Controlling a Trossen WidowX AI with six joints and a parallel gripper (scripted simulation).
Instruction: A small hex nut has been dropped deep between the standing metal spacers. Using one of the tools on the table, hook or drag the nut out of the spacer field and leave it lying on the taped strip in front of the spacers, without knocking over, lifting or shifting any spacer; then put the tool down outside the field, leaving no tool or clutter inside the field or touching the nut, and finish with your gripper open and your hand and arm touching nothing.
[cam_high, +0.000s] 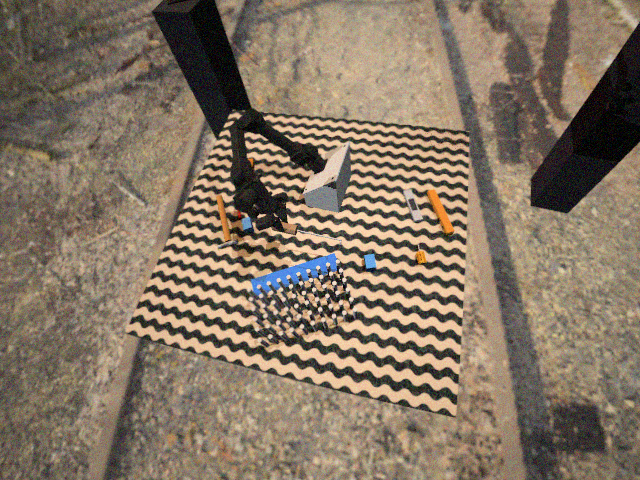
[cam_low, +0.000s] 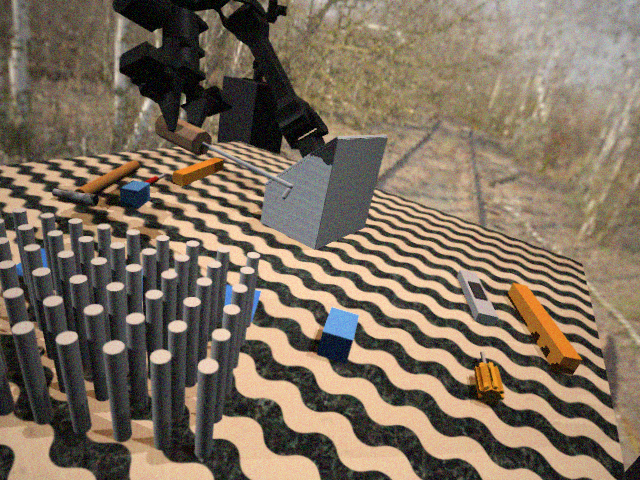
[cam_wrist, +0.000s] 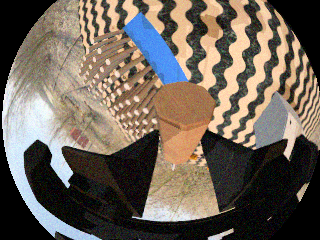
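The blue taped strip lies 100 mm ahead of my gripper tip, 40 mm to the left of it and 210 mm below it. From my gripper tip the other things lie so: red-handled tool (180 mm behind, 350 mm to the right, 200 mm below); then small orange screwdriver (110 mm behind, 510 mm to the left, 190 mm below); then hook tool (100 mm to the left, 10 mm below).
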